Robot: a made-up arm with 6 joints.
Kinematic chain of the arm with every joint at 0, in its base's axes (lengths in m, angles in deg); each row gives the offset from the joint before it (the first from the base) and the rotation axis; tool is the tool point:
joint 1: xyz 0 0 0.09 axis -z
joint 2: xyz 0.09 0 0.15 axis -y
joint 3: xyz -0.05 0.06 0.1 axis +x
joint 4: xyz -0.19 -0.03 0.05 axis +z
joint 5: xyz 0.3 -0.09 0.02 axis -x
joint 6: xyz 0 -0.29 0.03 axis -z
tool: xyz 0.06 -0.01 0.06
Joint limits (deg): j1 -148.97..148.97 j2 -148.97..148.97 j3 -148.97..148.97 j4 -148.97..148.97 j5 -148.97..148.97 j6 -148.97..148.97
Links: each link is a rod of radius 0.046 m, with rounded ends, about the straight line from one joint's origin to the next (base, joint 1, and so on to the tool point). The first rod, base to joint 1, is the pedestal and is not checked.
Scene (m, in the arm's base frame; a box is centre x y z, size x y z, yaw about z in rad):
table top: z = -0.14
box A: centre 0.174 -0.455 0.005 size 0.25 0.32 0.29 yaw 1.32
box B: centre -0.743 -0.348 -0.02 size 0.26 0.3 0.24 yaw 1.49
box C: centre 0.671 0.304 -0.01 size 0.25 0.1 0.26 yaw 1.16
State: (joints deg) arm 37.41 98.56 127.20 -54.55 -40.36 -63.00
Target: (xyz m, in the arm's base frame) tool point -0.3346 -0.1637 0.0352
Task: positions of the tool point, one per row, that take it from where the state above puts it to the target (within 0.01 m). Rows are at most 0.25 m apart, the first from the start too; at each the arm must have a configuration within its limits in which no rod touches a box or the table.
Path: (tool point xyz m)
1: 0.5545 -0.1580 0.0983
2: 0.4512 -0.3161 0.2358
3: 0.2757 -0.3955 0.3542
4: 0.0796 -0.4332 0.3100
5: -0.1070 -0.3790 0.2831
6: -0.1911 -0.3612 0.1844
7: -0.2731 -0.2868 0.0953
8: -0.3346 -0.1637 0.0352

